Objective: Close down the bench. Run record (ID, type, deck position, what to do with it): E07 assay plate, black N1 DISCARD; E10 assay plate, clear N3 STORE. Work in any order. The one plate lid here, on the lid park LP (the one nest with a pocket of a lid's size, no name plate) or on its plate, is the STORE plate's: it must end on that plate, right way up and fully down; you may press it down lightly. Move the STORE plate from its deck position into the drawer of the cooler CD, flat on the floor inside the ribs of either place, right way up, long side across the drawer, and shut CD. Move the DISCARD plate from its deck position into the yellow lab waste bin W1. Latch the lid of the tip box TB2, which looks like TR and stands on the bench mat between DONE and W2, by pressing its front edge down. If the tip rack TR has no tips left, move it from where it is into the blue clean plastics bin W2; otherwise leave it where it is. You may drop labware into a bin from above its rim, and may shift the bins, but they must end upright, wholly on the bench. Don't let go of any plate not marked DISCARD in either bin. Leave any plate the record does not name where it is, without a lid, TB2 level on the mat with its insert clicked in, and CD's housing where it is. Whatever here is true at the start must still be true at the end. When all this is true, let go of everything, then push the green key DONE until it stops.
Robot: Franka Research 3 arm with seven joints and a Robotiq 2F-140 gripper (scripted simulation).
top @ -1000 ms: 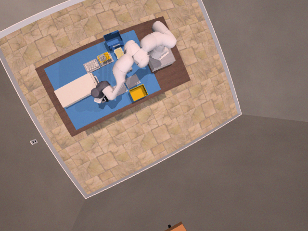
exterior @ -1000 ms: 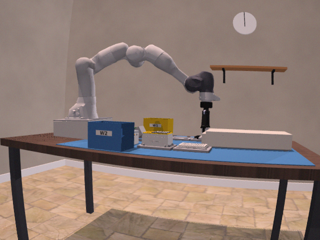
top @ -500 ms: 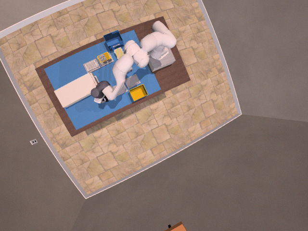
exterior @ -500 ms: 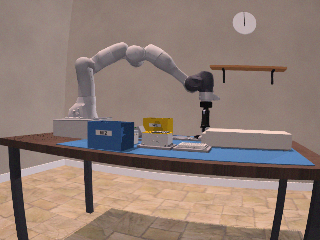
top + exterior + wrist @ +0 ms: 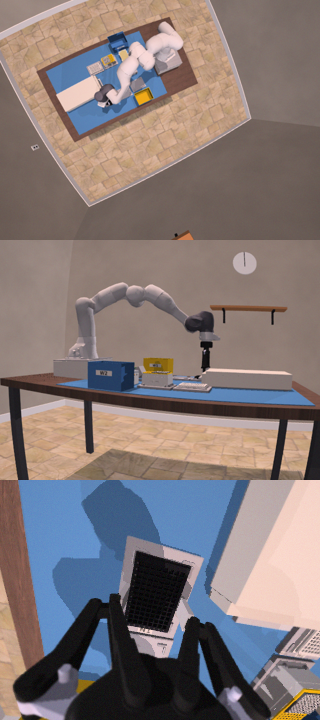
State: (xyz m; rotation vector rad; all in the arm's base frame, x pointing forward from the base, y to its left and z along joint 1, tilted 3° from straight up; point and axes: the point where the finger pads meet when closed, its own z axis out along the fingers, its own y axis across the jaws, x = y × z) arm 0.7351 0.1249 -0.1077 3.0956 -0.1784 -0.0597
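Now: the black plate 2 cm below my hand. Round my hand: nest N1 (3 cm below); then grey nest N3 (17 cm behind, 1 cm to the left, 3 cm below); then white plate lid (10 cm ahead, 20 cm to the right, 1 cm below).
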